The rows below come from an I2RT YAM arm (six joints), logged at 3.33 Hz.
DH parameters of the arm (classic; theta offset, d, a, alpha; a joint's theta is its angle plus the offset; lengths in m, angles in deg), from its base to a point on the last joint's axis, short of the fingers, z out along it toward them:
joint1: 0 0.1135 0.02 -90
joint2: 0 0 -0.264 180
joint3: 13.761 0 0.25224 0
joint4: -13.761 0 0.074 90
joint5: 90 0 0 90
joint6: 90 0.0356 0 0
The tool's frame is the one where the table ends.
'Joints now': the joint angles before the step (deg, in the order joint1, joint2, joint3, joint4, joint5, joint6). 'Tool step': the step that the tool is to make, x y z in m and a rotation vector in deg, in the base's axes. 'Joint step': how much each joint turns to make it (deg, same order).
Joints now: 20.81 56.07 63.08 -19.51 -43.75 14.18
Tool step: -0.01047 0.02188 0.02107 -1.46 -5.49 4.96
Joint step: 7.07 1.72 5.23 -1.93 2.79 -4.18
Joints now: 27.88 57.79 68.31 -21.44 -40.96 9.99
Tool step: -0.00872 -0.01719 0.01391 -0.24 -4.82 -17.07
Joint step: -0.75 -3.73 0.53 -0.01 16.50 0.10
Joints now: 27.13 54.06 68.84 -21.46 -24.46 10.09
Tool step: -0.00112 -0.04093 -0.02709 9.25 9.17 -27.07
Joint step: -8.50 -6.75 -8.18 0.65 17.08 14.74
